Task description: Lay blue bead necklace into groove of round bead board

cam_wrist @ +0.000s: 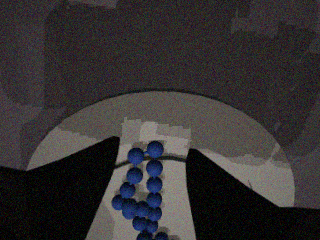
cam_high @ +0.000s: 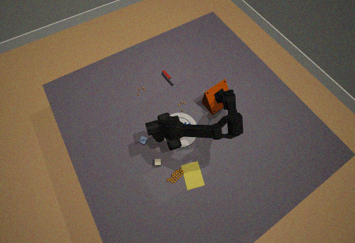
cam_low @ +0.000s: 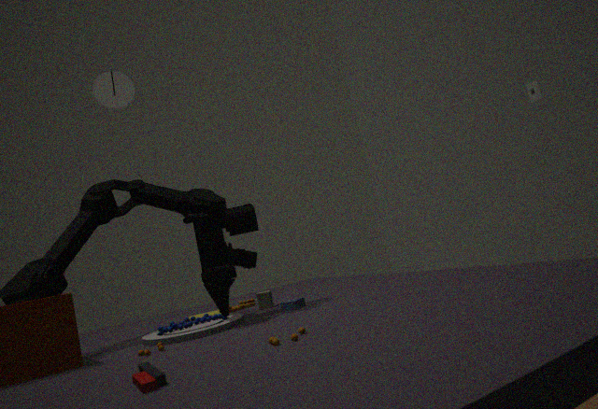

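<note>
My gripper tip is 70 mm past the round white bead board and 10 mm above it. Round my gripper tip: cream cube (130 mm ahead, 80 mm to the left); then yellow sheet (230 mm to the left, 30 mm ahead, 20 mm below); then light blue cube (120 mm ahead, 70 mm to the right, 10 mm below).
</note>
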